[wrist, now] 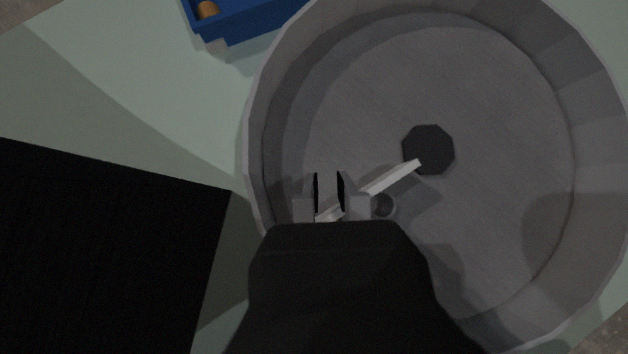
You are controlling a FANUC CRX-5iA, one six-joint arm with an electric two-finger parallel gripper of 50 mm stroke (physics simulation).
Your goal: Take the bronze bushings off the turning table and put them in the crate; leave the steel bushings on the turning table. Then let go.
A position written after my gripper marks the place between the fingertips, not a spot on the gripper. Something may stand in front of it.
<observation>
In view: my gripper (327, 184) and a grey turning table (494, 133).
</observation>
